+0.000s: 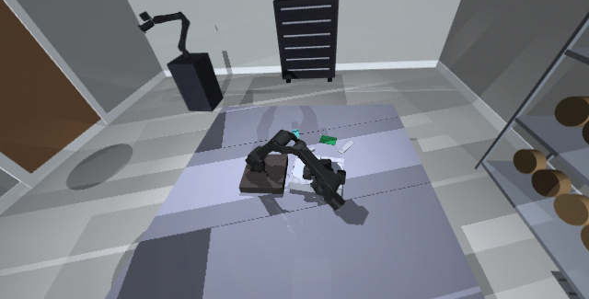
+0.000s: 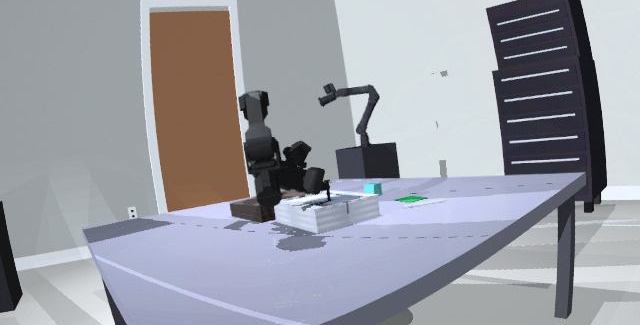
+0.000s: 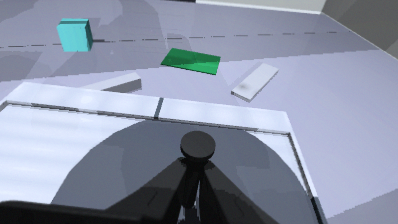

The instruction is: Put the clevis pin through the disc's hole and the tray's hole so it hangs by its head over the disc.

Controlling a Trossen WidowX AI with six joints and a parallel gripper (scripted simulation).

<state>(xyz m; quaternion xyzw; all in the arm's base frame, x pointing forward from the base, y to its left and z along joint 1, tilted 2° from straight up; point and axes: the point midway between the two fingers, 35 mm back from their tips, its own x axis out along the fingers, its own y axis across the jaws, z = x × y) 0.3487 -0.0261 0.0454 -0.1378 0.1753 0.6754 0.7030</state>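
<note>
Right now my gripper tip is 1 cm above the clevis pin. Round my gripper tip: disc 4 cm below; then pale flat bar 24 cm to the left, 11 cm ahead, 9 cm below; then steel tray 5 cm below, 4 cm behind.
</note>
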